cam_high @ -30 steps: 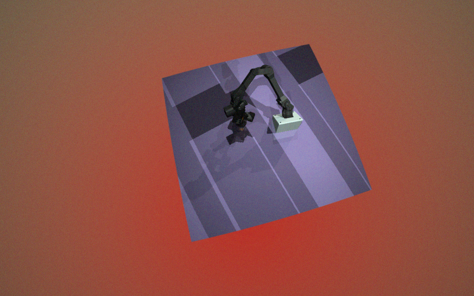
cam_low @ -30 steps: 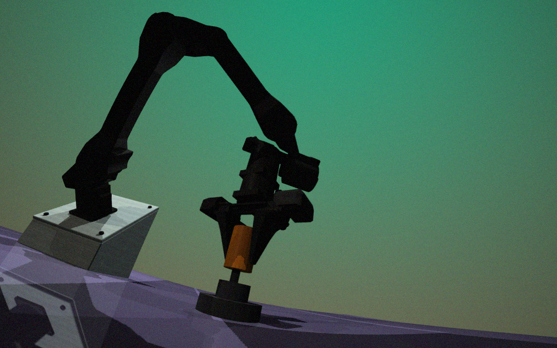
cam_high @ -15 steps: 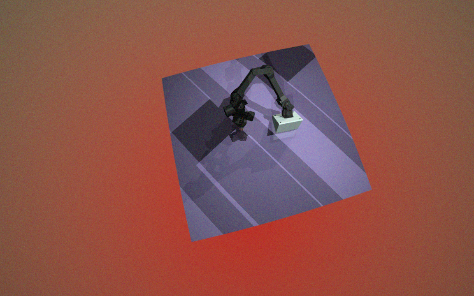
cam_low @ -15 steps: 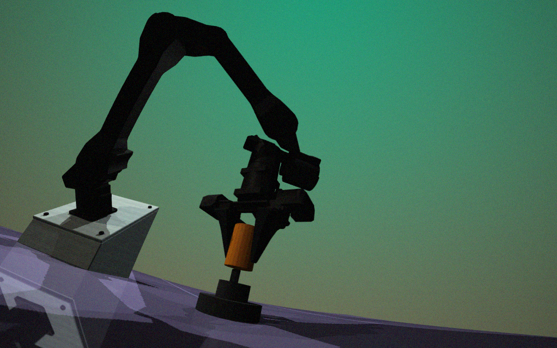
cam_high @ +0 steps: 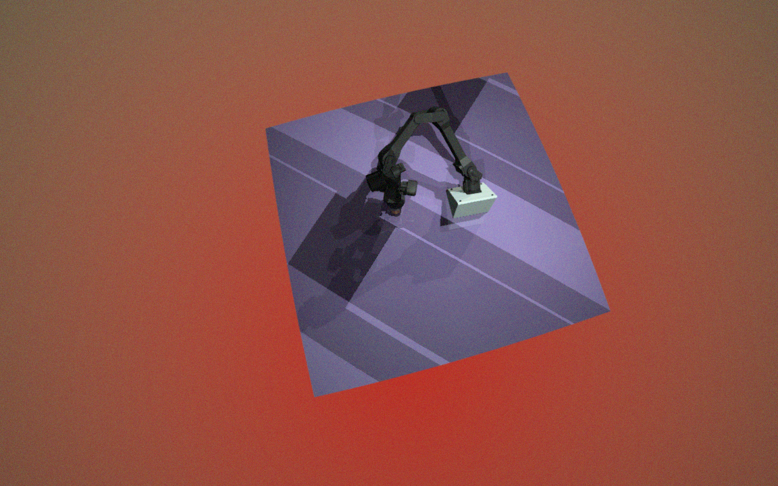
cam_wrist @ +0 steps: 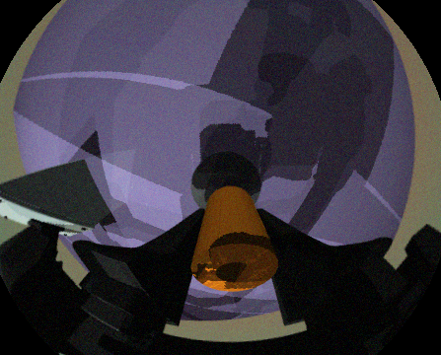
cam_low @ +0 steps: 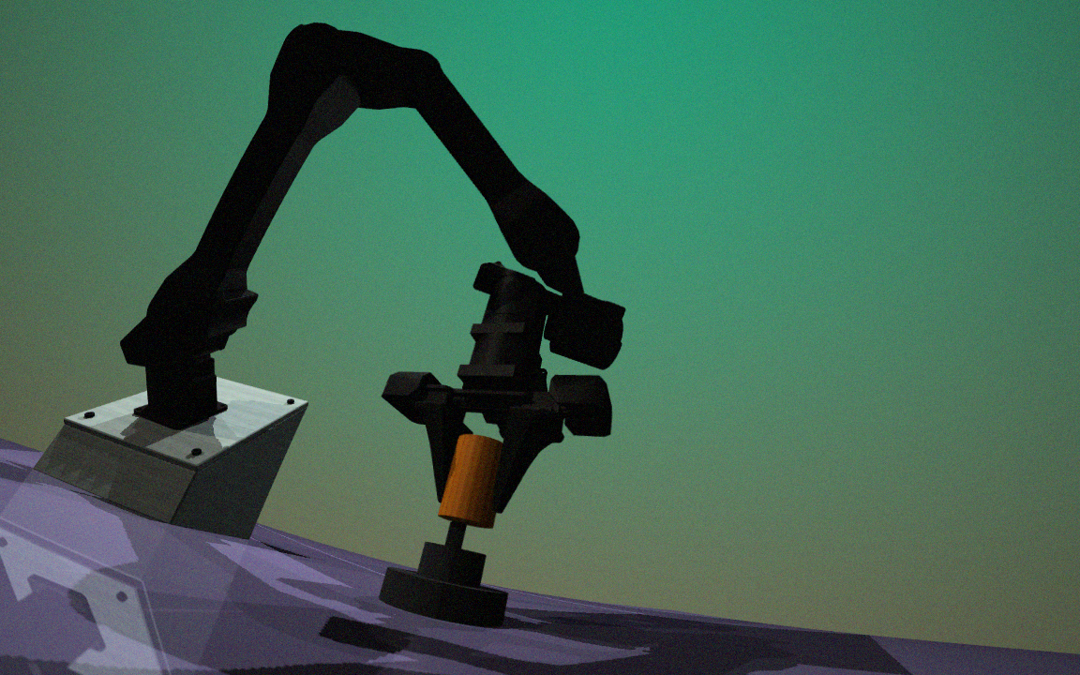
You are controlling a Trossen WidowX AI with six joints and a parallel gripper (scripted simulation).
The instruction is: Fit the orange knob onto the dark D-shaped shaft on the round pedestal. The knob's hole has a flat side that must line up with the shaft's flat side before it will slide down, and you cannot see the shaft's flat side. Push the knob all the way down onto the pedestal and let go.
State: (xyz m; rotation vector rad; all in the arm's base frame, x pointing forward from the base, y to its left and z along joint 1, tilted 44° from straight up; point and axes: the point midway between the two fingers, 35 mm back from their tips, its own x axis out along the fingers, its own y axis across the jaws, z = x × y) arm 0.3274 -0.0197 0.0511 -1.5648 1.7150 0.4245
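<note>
Now: gripper tip 2 cm below the orange knob. The rest, counted from my gripper tip: dark round pedestal: 4 cm below.
</note>
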